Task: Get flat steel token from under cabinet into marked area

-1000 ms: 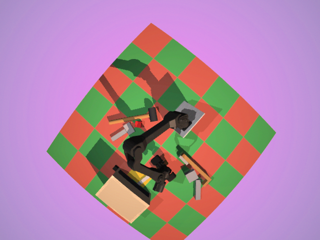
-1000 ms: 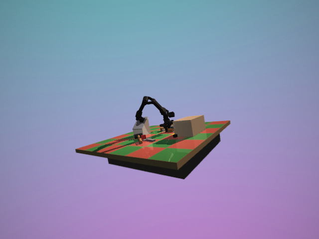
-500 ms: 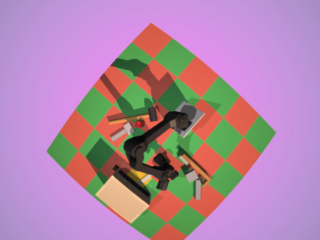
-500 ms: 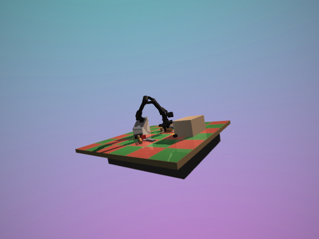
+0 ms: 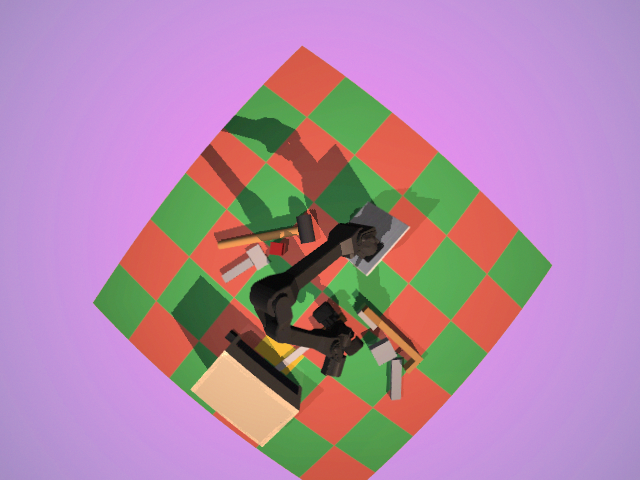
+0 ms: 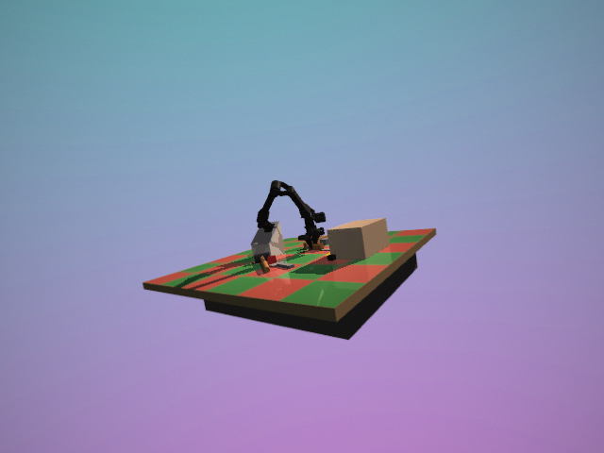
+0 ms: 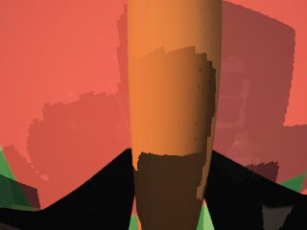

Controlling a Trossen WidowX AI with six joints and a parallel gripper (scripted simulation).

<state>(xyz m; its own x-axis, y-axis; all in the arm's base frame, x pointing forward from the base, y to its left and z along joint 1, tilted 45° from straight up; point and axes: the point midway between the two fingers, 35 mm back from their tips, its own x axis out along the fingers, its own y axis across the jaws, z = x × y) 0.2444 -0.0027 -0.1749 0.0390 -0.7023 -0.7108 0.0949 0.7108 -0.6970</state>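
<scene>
Right now my gripper tip is 80 mm past the pale bar and 70 mm to the right of it. Also, from my gripper tip: grey block: 40 mm behind, 190 mm to the left, 10 mm above; grey bar: 10 mm ahead, 310 mm to the left; red cube: 40 mm behind, 320 mm to the right, 10 mm above.
</scene>
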